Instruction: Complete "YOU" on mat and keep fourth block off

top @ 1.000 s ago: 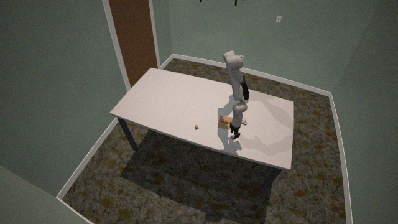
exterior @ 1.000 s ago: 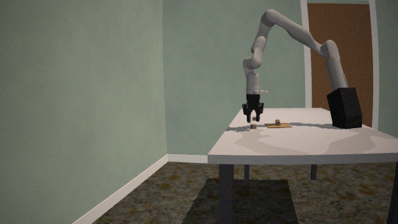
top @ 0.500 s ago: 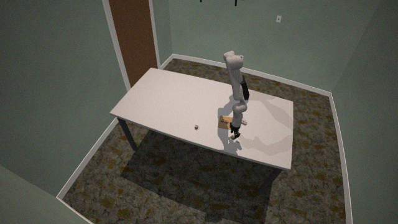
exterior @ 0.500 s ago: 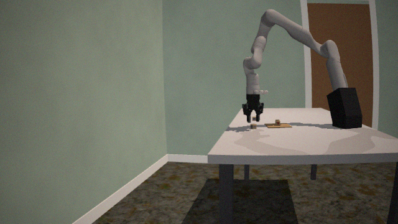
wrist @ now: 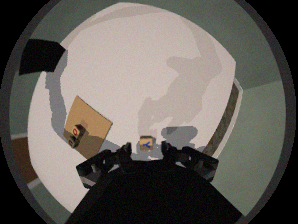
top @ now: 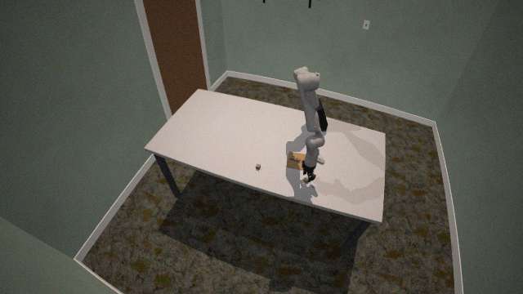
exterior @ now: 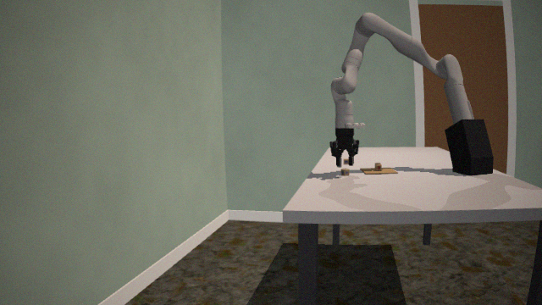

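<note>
Now: the tan mat 13 cm behind my hand, 11 cm to the right of it and 5 cm below it.
</note>
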